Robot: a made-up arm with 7 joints.
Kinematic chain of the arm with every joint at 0, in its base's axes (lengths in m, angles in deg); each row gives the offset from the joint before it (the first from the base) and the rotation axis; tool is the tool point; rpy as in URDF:
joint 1: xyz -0.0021 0.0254 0.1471 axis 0 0.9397 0.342
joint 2: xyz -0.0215 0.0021 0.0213 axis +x
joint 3: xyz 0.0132 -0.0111 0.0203 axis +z
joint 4: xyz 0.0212 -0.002 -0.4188 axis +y
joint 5: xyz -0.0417 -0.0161 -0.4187 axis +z
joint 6: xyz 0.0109 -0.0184 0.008 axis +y
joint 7: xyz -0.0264 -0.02 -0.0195 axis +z
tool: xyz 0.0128 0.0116 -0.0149 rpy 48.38 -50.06 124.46
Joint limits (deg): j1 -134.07..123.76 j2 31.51..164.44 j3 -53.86..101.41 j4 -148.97..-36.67 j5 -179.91..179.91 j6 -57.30..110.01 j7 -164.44..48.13
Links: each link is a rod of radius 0.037 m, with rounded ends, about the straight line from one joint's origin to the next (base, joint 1, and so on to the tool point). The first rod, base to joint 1, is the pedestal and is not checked.
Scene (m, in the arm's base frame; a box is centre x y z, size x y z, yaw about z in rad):
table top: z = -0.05
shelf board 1: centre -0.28 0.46 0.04 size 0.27 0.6 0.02 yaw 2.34
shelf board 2: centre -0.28 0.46 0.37 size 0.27 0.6 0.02 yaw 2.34
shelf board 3: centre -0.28 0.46 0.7 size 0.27 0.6 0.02 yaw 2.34
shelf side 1: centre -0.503 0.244 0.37 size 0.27 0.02 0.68 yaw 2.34
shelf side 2: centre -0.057 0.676 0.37 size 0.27 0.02 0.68 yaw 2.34
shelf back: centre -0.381 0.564 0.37 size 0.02 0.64 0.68 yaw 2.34
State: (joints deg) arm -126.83 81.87 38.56 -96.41 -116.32 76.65 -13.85
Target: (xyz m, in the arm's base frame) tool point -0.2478 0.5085 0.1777
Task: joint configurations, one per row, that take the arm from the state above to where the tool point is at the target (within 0.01 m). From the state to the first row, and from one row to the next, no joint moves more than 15 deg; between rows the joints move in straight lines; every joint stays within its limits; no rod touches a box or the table.
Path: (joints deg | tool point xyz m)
1: -116.87 69.79 38.47 -110.01 -117.82 78.96 -12.65 | -0.1608 0.3278 0.5426
2: -106.91 57.70 38.38 -123.61 -119.31 81.27 -11.45 | -0.0795 0.2487 0.5206
3: -113.70 55.33 50.81 -129.95 -125.77 81.96 -9.52 | -0.1193 0.2880 0.4279
4: -120.49 52.96 63.24 -136.29 -132.23 82.65 -7.59 | -0.1196 0.3122 0.3314
5: -127.28 50.58 75.68 -142.63 -138.69 83.34 -5.66 | -0.0890 0.3153 0.2448
6: -134.07 48.21 88.11 -148.97 -145.14 84.03 -3.72 | -0.0412 0.2951 0.1777
7: -134.07 61.31 84.25 -135.40 -136.35 81.76 -7.05 | -0.0974 0.3799 0.1864
8: -134.07 74.40 80.40 -121.83 -127.56 79.48 -10.37 | -0.1685 0.4516 0.1867
9: -134.07 87.50 76.54 -108.26 -118.76 77.21 -13.70 | -0.2478 0.5085 0.1777

